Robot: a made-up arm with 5 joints.
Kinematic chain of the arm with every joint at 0, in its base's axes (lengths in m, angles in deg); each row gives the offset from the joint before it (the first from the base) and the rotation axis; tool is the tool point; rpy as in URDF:
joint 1: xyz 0 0 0.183 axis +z
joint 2: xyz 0 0 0 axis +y
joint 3: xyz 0.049 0 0.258 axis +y
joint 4: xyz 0.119 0 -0.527 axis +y
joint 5: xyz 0.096 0 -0.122 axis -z
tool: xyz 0 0 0 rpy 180 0 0
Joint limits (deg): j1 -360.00..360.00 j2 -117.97..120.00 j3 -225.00..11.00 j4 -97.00..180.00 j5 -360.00..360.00
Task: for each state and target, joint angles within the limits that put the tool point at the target. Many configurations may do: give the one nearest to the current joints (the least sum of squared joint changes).
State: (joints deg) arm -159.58 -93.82 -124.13 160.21 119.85
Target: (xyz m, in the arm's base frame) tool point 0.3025 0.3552 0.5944
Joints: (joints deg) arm -130.42 -94.06 -114.90 165.56 119.85
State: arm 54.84 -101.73 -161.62 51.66 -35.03
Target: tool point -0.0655 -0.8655 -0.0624
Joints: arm 85.67 -111.21 -175.56 81.03 -35.03
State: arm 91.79 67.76 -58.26 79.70 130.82
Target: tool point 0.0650 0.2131 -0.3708
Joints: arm 73.04 60.91 -57.68 83.13 130.82
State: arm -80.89 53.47 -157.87 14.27 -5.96
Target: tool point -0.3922 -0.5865 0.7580
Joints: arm -123.77 61.64 -178.68 -9.86 -5.96
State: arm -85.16 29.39 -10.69 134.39 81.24
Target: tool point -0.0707 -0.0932 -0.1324
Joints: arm -127.18 25.92 -25.52 128.46 81.24
